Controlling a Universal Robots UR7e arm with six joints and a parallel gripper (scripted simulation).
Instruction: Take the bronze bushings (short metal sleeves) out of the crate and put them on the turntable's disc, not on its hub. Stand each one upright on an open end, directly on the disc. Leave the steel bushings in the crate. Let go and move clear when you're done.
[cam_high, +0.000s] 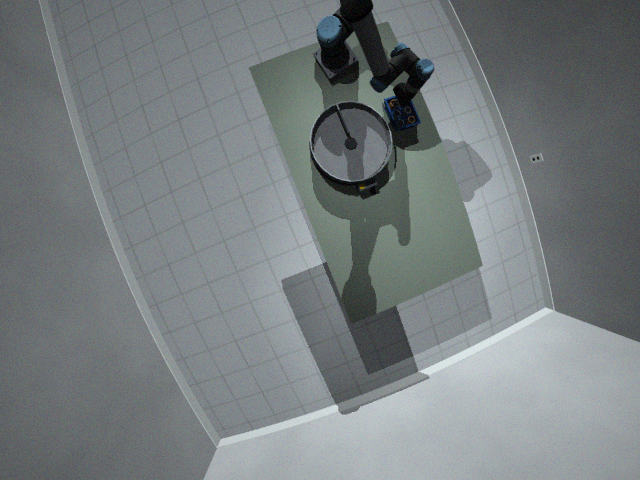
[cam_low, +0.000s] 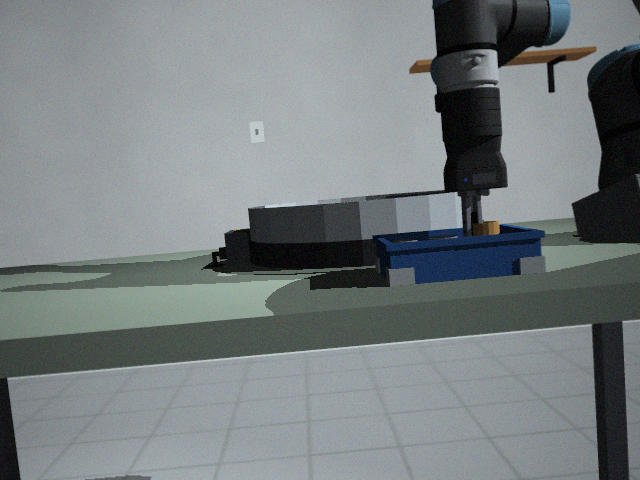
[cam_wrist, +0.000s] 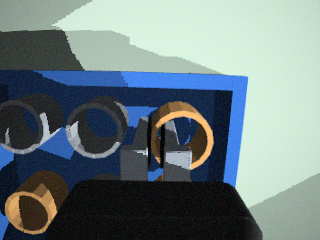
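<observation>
My gripper is now 40 mm to the right of the crate, 30 mm short of it and 30 mm above it. Round my hand: turntable disc 290 mm to the right, 160 mm ahead.
</observation>
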